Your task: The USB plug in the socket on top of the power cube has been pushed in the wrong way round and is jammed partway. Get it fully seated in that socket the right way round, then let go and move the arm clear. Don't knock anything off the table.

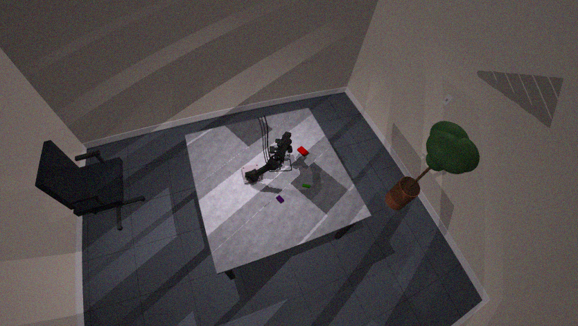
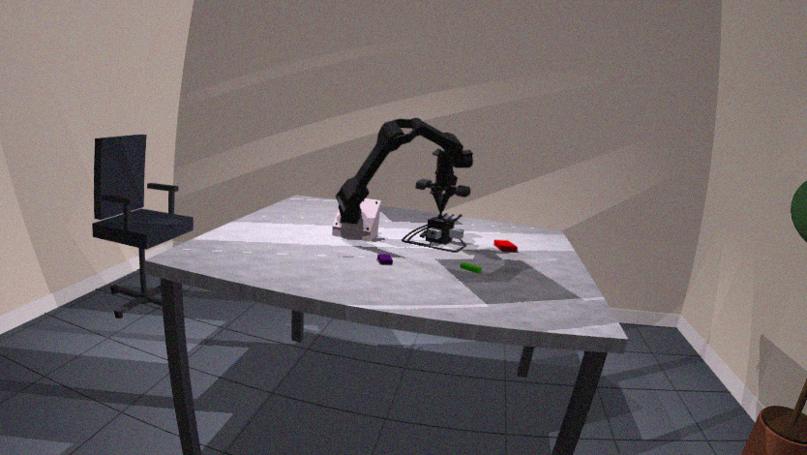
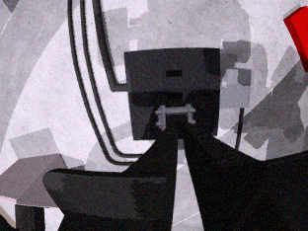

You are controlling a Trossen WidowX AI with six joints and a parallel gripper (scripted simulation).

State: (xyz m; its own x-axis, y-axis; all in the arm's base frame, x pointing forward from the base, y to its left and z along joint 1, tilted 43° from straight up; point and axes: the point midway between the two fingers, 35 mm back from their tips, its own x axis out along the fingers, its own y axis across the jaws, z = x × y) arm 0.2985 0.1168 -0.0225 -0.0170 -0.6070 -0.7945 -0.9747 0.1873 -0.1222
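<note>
My gripper tip is 20 mm above the grey USB plug. Also, from my gripper tip: green block 300 mm to the right, 140 mm ahead, 100 mm below; red block 250 mm ahead, 100 mm below, 40 mm to the left; USB socket 40 mm below.
</note>
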